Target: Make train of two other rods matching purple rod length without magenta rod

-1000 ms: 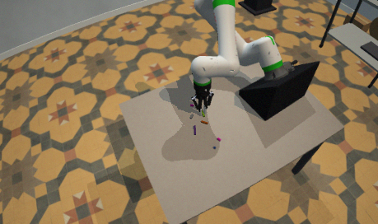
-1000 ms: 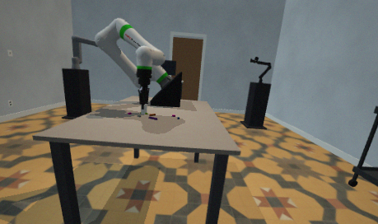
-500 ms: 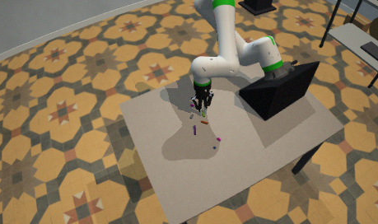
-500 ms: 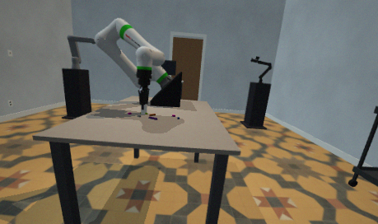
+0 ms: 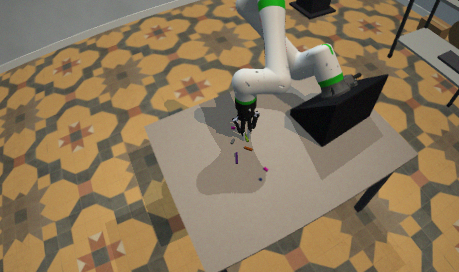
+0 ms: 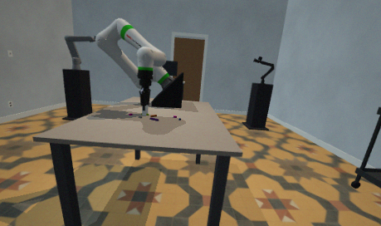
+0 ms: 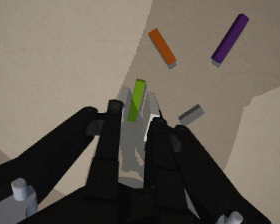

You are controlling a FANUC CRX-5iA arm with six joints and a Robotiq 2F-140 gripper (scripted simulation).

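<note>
The lime rod lies 3 cm below my hand. From my hand the other things lie so: grey rod (7 cm ahead, 1 cm to the right, 3 cm below); then orange rod (2 cm ahead, 6 cm to the left, 3 cm below); then purple rod (10 cm ahead, 8 cm to the left, 3 cm below).
</note>
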